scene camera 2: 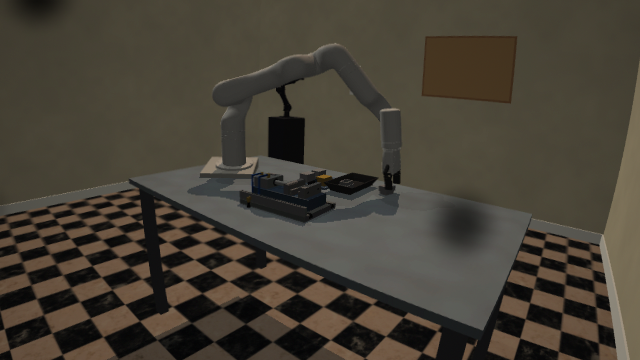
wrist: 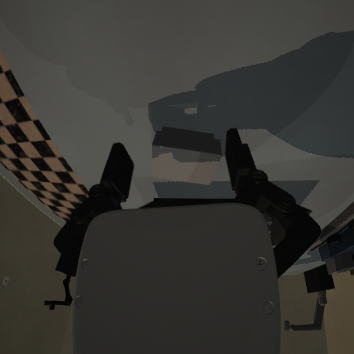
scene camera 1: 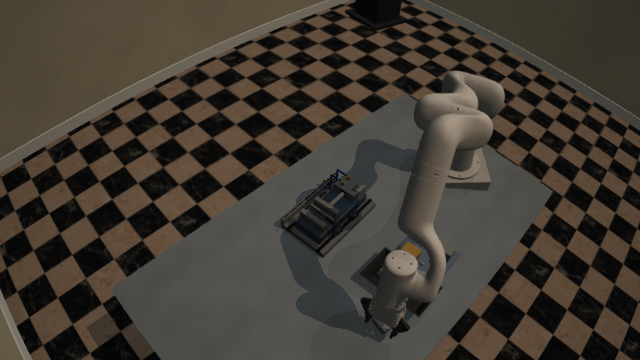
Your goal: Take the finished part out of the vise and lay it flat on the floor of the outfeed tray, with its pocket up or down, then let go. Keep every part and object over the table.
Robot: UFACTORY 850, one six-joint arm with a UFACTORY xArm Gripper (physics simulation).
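Observation:
The vise (scene camera 1: 314,231) (scene camera 2: 315,199) has a blue body and grey jaws and stands on a rail base; I make out no part between its jaws. The dark outfeed tray (scene camera 1: 370,272) (scene camera 2: 362,185) lies between the vise and my gripper; in scene camera 2 a small light grey shape (scene camera 2: 347,183) shows inside it, too small to identify surely. A grey block (scene camera 2: 386,190) (wrist: 184,167) sits on the table outside the tray. My gripper (scene camera 1: 384,325) (scene camera 2: 392,181) (wrist: 174,146) is open and low, its fingers spread on either side of this block. Its pocket is not visible.
A yellow block (scene camera 1: 411,250) (scene camera 2: 324,178) stands by the tray on a blue plate (scene camera 1: 452,265), partly hidden by the arm. The table (scene camera 1: 240,280) (scene camera 2: 400,240) has its edge beyond the gripper. The vise's handle (wrist: 320,315) shows at the wrist view's lower right.

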